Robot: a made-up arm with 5 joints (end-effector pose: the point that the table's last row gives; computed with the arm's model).
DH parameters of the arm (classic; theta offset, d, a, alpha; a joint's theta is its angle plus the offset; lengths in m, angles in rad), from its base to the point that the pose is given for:
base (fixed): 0 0 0 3.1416
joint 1: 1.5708 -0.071 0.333 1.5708
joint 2: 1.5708 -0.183 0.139 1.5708
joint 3: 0 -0.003 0.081 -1.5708
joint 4: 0 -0.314 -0.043 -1.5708
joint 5: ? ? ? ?
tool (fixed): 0 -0.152 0 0
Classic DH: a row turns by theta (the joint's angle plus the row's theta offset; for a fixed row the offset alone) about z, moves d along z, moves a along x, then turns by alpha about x.
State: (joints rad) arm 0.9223 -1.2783 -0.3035 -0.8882 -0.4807
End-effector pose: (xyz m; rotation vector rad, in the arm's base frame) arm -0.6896 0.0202 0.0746 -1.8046 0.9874 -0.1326
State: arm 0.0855 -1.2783 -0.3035 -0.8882 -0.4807
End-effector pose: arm -0.4769 -0.4985 0.0746 -2.0698 0.1706 0.3847
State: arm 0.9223 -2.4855 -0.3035 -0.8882 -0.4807
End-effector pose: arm -0.5819 0.1018 0.2633 2.5422 -1.7124 -0.4759
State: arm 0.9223 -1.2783 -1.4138 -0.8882 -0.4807
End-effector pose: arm -0.4417 0.0966 0.1480 -0.9184 1.9227 -0.4616
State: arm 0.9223 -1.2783 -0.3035 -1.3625 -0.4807
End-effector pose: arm -0.6610 0.0287 0.0978 -2.0528 1.2757 0.2276
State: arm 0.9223 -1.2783 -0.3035 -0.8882 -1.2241
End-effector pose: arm -0.5976 -0.0032 0.0154 -1.6490 0.4491 0.5072
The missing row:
joint 5: -1.5708 -0.005 0.025 1.5708
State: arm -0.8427 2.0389 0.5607 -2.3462 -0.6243
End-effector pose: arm -0.1741 -0.3000 0.1588 -0.2740 -0.4322 0.4814
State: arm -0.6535 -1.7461 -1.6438 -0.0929 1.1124
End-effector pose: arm -0.2032 -0.1913 0.0234 -0.9746 1.4416 -1.7738
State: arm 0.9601 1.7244 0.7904 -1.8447 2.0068
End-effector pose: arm -0.0997 0.4647 0.2379 1.7147 1.6098 -1.1296
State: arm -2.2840 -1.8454 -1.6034 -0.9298 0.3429
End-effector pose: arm 0.2886 -0.1652 0.0986 -2.1658 -0.7359 -0.4182
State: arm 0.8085 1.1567 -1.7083 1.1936 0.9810
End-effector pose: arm -0.5814 -0.2342 0.2451 -2.5104 -1.5826 -0.9439
